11 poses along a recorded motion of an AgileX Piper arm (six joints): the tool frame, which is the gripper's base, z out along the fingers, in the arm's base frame.
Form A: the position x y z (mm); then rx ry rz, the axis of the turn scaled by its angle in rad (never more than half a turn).
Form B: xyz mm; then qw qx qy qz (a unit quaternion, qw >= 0). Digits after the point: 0 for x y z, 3 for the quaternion.
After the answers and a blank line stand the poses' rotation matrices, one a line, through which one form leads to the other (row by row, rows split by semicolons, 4 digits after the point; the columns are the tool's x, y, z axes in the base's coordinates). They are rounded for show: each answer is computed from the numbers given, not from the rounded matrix.
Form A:
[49 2 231 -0.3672 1.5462 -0.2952]
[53 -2 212 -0.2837 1.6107 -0.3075]
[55 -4 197 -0.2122 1.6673 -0.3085]
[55 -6 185 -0.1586 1.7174 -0.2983]
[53 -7 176 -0.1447 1.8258 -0.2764]
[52 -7 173 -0.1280 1.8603 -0.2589]
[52 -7 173 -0.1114 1.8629 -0.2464]
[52 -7 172 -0.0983 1.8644 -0.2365]
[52 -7 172 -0.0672 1.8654 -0.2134]
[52 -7 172 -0.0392 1.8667 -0.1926]
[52 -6 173 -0.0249 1.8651 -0.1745]
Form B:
[49 2 231 0.691 -0.164 0.692 -0.132]
[53 -2 212 0.673 -0.126 0.716 -0.137]
[55 -4 197 0.657 -0.094 0.736 -0.136]
[55 -6 185 0.641 -0.070 0.753 -0.131]
[53 -7 176 0.601 -0.062 0.788 -0.119]
[52 -7 173 0.589 -0.055 0.799 -0.111]
[52 -7 173 0.589 -0.048 0.800 -0.106]
[52 -7 172 0.589 -0.042 0.801 -0.102]
[52 -7 172 0.590 -0.029 0.801 -0.092]
[52 -7 172 0.591 -0.017 0.802 -0.083]
[52 -6 173 0.592 -0.011 0.802 -0.075]

0.0084 -0.0448 0.9990; -0.4097 0.9112 0.0443; -0.9122 -0.4096 -0.0107
-0.0614 0.0036 0.9981; -0.3644 0.9309 -0.0258; -0.9292 -0.3653 -0.0559
-0.1201 0.0410 0.9919; -0.3166 0.9454 -0.0774; -0.9409 -0.3234 -0.1005
-0.1689 0.0629 0.9836; -0.2725 0.9561 -0.1079; -0.9472 -0.2862 -0.1443
-0.2700 0.0450 0.9618; -0.2417 0.9637 -0.1129; -0.9320 -0.2630 -0.2493
-0.3007 0.0431 0.9527; -0.2187 0.9692 -0.1129; -0.9283 -0.2423 -0.2820
-0.3020 0.0481 0.9521; -0.2011 0.9730 -0.1129; -0.9318 -0.2256 -0.2842
-0.3026 0.0520 0.9517; -0.1872 0.9758 -0.1129; -0.9346 -0.2123 -0.2855
-0.3015 0.0620 0.9515; -0.1545 0.9815 -0.1129; -0.9409 -0.1810 -0.2863
-0.3009 0.0708 0.9510; -0.1249 0.9857 -0.1129; -0.9454 -0.1527 -0.2878
-0.2978 0.0717 0.9519; -0.1061 0.9885 -0.1077; -0.9487 -0.1331 -0.2868

